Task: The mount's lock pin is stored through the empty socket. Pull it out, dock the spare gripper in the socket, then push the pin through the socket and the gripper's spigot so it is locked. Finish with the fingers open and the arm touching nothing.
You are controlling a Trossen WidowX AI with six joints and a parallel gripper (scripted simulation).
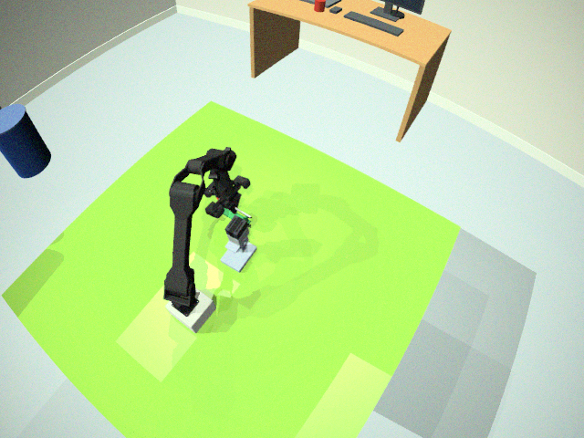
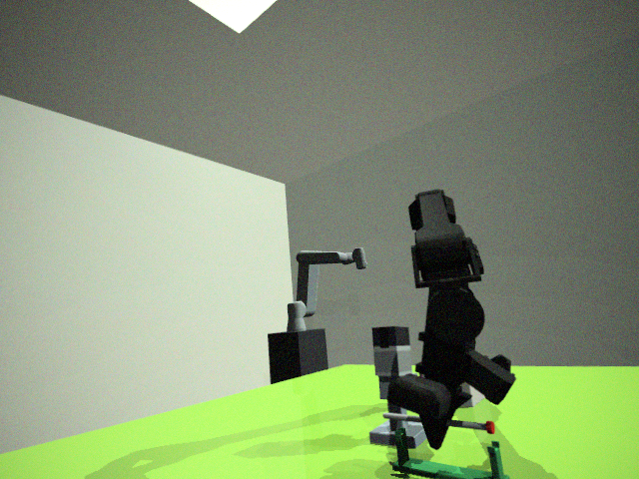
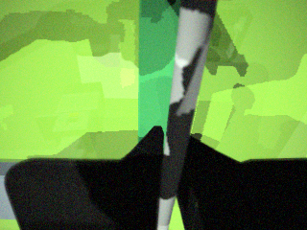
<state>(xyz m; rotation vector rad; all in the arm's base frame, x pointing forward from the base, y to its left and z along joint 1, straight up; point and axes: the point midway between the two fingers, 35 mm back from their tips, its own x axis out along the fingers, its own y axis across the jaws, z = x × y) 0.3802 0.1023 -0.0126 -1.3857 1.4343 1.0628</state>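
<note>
Now: the green rack 10 mm to the left of my gripper tip and 10 mm below it. From my gripper tip the other things lie so: spare gripper: 110 mm behind, 100 mm to the right, 100 mm above; then mount: 110 mm behind, 100 mm to the right, 20 mm above.
</note>
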